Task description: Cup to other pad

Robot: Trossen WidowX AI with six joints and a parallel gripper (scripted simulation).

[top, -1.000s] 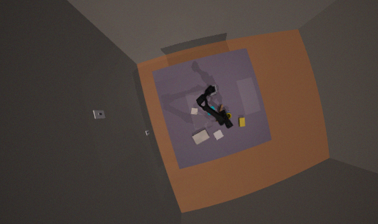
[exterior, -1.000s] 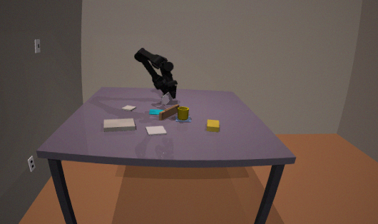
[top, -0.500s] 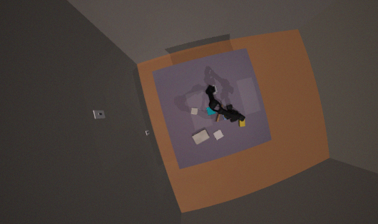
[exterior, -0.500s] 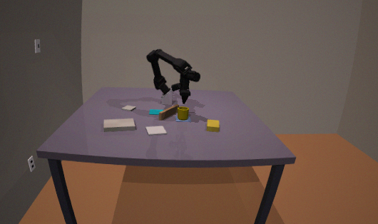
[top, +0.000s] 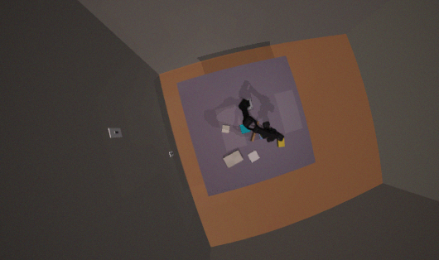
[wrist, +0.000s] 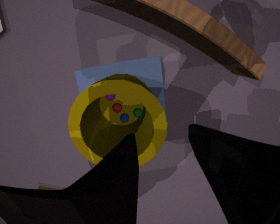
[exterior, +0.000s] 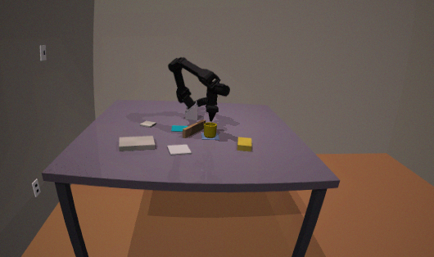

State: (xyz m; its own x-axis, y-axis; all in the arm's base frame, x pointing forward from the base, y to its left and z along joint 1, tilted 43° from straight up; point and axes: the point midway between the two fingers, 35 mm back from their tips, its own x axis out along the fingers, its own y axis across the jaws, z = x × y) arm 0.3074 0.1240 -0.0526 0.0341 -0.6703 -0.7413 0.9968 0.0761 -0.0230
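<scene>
Now: the cup 50 mm below my gripper tip and 30 mm ahead of it. From my gripper tip the other things lie so: blue marble: 70 mm below, 30 mm ahead, 10 mm to the left; then wooden bar: 90 mm to the right, 70 mm below, 20 mm behind; then blue pad: 90 mm below, 30 mm ahead.
</scene>
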